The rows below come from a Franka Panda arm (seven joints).
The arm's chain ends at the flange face. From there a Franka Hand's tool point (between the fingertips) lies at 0.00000 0.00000 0.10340 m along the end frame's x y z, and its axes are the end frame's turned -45 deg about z.
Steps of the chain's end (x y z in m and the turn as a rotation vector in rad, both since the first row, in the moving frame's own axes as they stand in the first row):
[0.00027, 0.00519, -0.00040, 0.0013, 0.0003, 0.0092]
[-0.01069, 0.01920, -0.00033, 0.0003, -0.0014, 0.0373]
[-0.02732, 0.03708, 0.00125, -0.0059, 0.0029, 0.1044]
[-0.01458, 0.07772, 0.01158, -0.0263, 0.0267, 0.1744]
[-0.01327, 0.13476, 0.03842, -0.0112, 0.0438, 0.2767]
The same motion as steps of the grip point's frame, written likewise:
[-0.00336, 0.00379, -0.00040, 0.0007, 0.0011, 0.0092]
[-0.02121, 0.00589, -0.00033, 0.0012, -0.0008, 0.0373]
[-0.04579, 0.00753, 0.00125, -0.0062, -0.0021, 0.1044]
[-0.06557, 0.04850, 0.01151, -0.0375, 0.0003, 0.1744]
[-0.10287, 0.09020, 0.03832, -0.0389, 0.0231, 0.2767]

